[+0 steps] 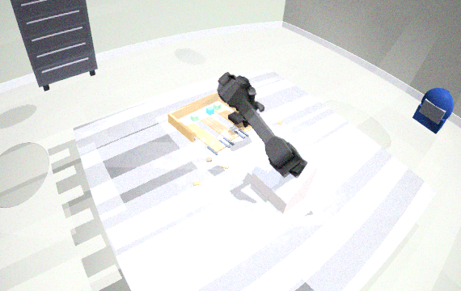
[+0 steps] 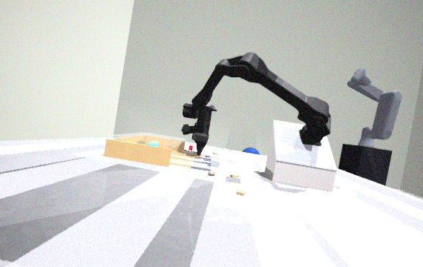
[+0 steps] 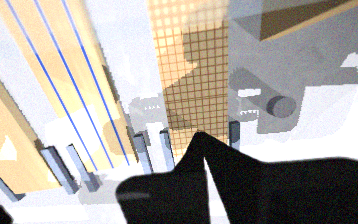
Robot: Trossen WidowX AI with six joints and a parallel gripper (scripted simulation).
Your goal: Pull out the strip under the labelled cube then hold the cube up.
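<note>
The orange gridded strip lies 9 cm ahead of my gripper tip.
</note>
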